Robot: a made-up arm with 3 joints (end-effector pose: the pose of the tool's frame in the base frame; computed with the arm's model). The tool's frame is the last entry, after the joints. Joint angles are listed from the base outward.
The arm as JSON. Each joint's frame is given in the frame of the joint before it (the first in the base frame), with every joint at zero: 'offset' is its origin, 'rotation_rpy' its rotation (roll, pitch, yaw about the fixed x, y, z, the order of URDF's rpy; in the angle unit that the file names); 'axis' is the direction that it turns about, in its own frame. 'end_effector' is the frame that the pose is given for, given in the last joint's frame.
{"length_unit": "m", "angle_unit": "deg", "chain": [
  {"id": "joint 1", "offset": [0.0, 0.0, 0.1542], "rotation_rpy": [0.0, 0.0, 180.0], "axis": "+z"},
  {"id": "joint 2", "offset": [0.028, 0.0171, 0.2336], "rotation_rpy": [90.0, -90.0, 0.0], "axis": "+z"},
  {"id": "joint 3", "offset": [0.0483, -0.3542, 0.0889], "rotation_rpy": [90.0, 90.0, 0.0], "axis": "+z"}
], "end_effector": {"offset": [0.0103, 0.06, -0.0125], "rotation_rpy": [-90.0, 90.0, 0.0]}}
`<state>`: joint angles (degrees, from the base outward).
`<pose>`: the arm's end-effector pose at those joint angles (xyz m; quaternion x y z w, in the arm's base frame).
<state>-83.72 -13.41 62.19</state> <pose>0.0778 0.3910 0.3916 -0.4487 0.2678 -0.6124 0.5932</pose>
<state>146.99 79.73 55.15</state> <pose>-0.0633 -0.0962 0.7403 0.6457 0.1793 -0.7366 0.0912</pose>
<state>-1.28 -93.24 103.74</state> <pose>-0.0497 0.1337 0.0442 -0.5453 -0.4427 -0.5764 0.4177</pose>
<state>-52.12 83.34 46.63</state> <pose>0.1031 0.0439 0.7384 0.0026 0.6784 -0.0650 0.7318</pose>
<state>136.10 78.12 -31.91</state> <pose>-0.0170 -0.0271 0.7415 -0.4822 0.4244 0.6277 0.4397</pose>
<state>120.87 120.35 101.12</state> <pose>-0.2088 0.0908 0.6590 0.6689 0.0622 -0.6054 0.4269</pose>
